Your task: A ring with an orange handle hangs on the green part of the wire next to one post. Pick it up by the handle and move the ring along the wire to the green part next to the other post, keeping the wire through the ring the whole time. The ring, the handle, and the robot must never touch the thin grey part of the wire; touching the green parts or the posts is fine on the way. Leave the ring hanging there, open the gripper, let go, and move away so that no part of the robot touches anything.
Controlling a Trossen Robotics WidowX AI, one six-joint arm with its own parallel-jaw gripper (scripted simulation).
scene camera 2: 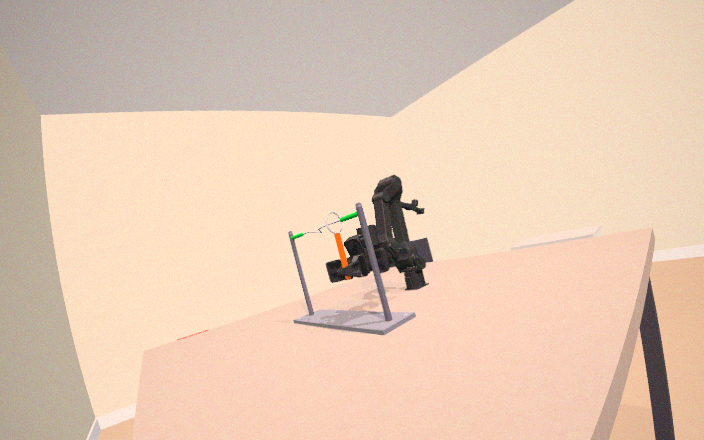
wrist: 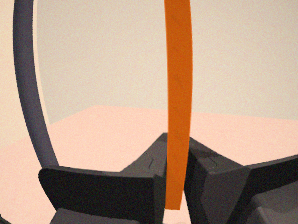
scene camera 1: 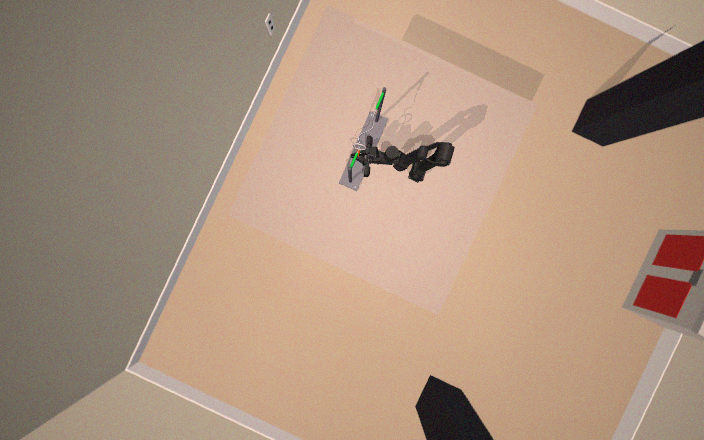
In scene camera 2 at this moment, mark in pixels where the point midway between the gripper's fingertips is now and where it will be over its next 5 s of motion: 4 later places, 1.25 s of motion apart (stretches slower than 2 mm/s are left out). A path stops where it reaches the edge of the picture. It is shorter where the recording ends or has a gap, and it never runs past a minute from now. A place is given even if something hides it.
The gripper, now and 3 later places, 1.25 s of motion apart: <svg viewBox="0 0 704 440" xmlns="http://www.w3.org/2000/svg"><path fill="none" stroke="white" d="M338 273L345 271L349 278L363 274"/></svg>
